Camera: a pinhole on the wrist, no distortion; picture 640 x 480 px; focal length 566.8 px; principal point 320.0 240.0 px. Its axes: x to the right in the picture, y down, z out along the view. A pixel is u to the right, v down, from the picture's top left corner.
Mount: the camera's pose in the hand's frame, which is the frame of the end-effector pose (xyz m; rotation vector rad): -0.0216 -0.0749 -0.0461 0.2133 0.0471 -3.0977
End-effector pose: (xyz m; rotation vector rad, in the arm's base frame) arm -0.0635 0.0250 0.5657 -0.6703 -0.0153 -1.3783
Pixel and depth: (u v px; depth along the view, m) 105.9 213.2 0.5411
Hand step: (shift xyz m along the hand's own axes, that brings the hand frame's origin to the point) 0.1059 -0.0601 0.5185
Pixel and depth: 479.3 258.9 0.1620
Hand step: -0.0886 -0.0871 0.1079
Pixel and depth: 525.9 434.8 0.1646
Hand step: -0.1011 -0.1388 0.1071
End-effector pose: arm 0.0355 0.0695 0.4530 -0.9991 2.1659 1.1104
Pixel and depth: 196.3 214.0 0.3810
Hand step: 0.0081 -0.0671 0.3431
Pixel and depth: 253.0 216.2 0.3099
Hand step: -0.0281 -0.0708 0.2661
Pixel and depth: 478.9 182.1 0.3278
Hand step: -0.1586 -0.0553 0.2667
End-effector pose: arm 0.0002 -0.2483 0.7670 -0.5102 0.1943 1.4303
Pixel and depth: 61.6 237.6 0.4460
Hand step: 0.1188 -0.0807 0.4235
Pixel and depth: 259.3 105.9 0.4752
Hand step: -0.0404 0.0236 0.4345
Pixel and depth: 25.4 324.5 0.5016
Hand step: 0.1709 -0.1571 0.4843
